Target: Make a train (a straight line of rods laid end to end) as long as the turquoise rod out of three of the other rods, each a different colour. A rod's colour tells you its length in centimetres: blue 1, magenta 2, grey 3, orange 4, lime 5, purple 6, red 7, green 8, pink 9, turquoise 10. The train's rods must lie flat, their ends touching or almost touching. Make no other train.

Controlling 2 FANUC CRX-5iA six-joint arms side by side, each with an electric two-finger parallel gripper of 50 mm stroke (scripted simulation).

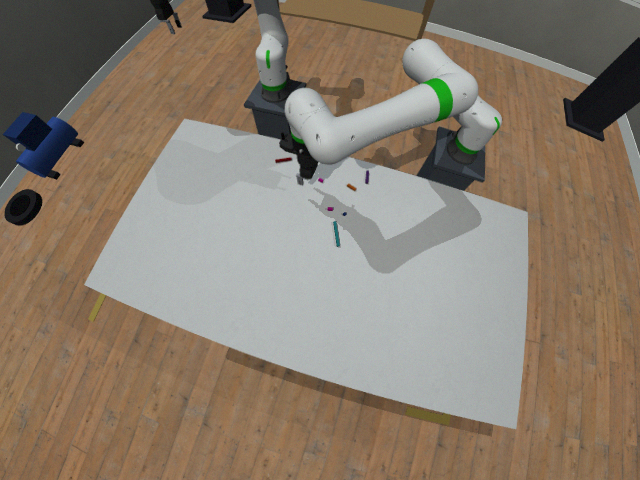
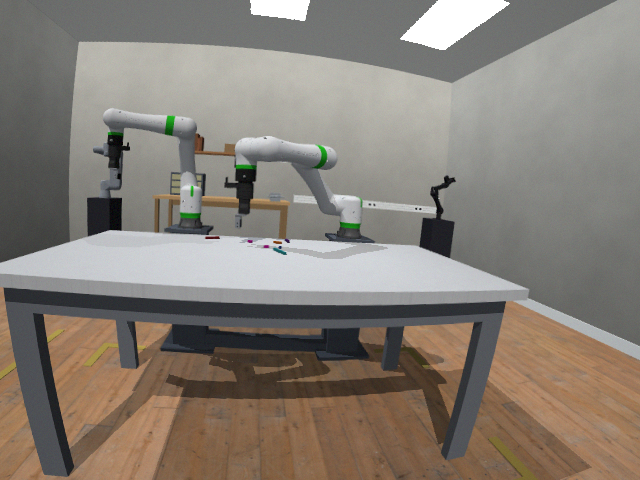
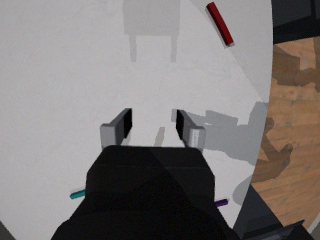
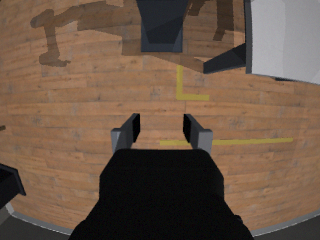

Labels:
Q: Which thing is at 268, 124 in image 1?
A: An arm pedestal.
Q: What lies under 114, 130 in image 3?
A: My left gripper.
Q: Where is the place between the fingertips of my right gripper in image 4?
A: At 161, 122

